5 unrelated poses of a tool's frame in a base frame.
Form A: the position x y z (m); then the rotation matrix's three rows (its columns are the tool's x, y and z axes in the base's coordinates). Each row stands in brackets.
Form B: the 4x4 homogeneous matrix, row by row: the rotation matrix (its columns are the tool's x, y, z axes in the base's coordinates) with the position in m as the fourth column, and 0 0 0 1 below. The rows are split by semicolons. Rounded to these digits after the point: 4 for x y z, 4 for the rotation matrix.
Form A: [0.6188 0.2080 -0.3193], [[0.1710 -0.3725 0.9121], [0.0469 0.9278 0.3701], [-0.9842 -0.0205 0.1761]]
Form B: 0.1710 -0.3725 0.9121 0.6188; 0.0469 0.9278 0.3701 0.2080; -0.9842 -0.0205 0.1761 -0.3193; 0 0 0 1
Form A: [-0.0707 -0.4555 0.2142], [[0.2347 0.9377 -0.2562], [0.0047 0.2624 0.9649], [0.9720 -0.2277 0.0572]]
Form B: 0.2347 0.9377 -0.2562 -0.0707; 0.0047 0.2624 0.9649 -0.4555; 0.9720 -0.2277 0.0572 0.2142; 0 0 0 1
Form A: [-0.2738 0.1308 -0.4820], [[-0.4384 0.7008 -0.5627], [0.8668 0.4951 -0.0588], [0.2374 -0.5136 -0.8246]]
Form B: -0.4384 0.7008 -0.5627 -0.2738; 0.8668 0.4951 -0.0588 0.1308; 0.2374 -0.5136 -0.8246 -0.4820; 0 0 0 1
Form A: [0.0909 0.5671 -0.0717], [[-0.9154 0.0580 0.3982], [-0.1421 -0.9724 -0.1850], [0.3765 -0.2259 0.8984]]
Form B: -0.9154 0.0580 0.3982 0.0909; -0.1421 -0.9724 -0.1850 0.5671; 0.3765 -0.2259 0.8984 -0.0717; 0 0 0 1
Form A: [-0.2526 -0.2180 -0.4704], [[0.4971 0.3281 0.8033], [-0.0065 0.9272 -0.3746], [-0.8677 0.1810 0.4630]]
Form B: 0.4971 0.3281 0.8033 -0.2526; -0.0065 0.9272 -0.3746 -0.2180; -0.8677 0.1810 0.4630 -0.4704; 0 0 0 1
